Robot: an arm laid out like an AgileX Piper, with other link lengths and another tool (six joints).
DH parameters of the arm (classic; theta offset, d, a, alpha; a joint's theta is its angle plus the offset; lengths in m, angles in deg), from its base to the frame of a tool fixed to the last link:
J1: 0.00 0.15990 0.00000 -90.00
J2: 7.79 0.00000 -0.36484 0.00
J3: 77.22 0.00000 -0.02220 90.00
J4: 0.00 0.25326 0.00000 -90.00
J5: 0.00 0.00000 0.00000 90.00
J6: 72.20 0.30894 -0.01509 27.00
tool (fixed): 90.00 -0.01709 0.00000 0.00
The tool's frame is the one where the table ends.
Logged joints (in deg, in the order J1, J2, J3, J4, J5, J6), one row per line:
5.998, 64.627, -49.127, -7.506, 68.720, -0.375
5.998, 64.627, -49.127, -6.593, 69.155, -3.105
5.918, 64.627, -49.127, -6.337, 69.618, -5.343
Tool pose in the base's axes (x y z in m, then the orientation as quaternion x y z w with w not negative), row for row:
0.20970, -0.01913, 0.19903, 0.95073, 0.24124, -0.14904, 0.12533
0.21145, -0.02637, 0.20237, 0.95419, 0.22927, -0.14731, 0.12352
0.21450, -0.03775, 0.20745, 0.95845, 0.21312, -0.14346, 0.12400
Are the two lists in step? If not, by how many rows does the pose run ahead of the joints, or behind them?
The pose runs 2 rows ahead of the joints: the pose in row i belongs to the joints in row i + 2.
